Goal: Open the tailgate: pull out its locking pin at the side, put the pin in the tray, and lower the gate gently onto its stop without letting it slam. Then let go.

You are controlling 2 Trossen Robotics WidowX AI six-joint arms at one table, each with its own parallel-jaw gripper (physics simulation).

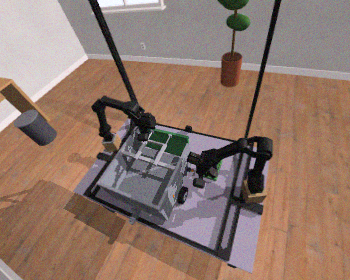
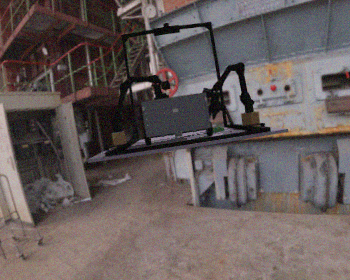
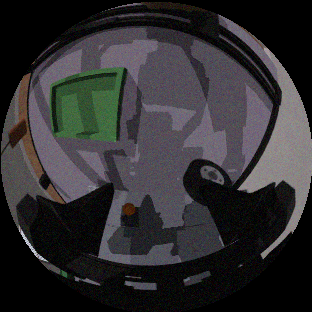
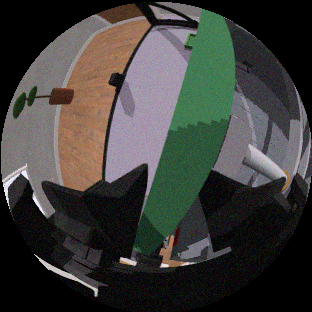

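Pixels of known places: left gripper, fingertip midpoint: (image 1: 196, 176) (image 2: 210, 119) (image 3: 156, 185); left arm's base, link origin: (image 1: 254, 187) (image 2: 249, 112); right arm's base, link origin: (image 1: 109, 137) (image 2: 117, 132).
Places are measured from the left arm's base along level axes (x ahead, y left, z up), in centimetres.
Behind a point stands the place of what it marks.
A grey trailer (image 1: 146, 175) @[x 62.4, y -16.4, z -1.9 cm] (image 2: 175, 114) @[x 66.9, y 2.2, z 6.1 cm] stands on the table. Its green tailgate (image 1: 171, 140) @[x 43.3, y -31.2, z 11.7 cm] (image 4: 200, 95) stands up at the far end. My right gripper (image 1: 144, 134) @[x 57.0, y -39.9, z 12.1 cm] (image 4: 170, 168) @[x 57.0, y -39.9, z 12.1 cm] is shut on the gate's top edge near its corner. The pin's orange knob (image 3: 128, 208) @[x 32.4, y -14.7, z 0.3 cm] sticks out of the trailer's side. My left gripper (image 1: 199, 180) @[x 31.1, y -11.2, z -1.2 cm] (image 3: 156, 185) @[x 31.1, y -11.2, z -1.2 cm] (image 2: 214, 111) is open and empty beside that side, with the knob between its fingers, closer to one finger and not touching. The green tray (image 1: 217, 167) @[x 16.1, y -21.0, z -10.9 cm] (image 3: 87, 104) @[x 21.4, y -19.6, z -10.8 cm] (image 2: 218, 129) @[x 22.8, y -13.9, z -9.9 cm] lies on the table just beyond the left gripper.
A trailer wheel (image 1: 183, 195) @[x 39.7, y -0.7, z -1.6 cm] (image 3: 210, 176) @[x 38.5, y -2.8, z -5.9 cm] sits close to the left gripper's other finger. Black frame posts (image 1: 118, 61) @[x 70.5, y -74.0, z 46.3 cm] (image 1: 263, 69) @[x -5.8, y -35.3, z 49.0 cm] rise behind both arms. Tan arm bases (image 1: 111, 143) @[x 90.8, y -45.9, z -0.4 cm] (image 1: 254, 195) @[x 1.6, y 4.3, z -0.1 cm] stand at the table's sides. A white strut (image 4: 260, 165) lies inside the trailer bed.
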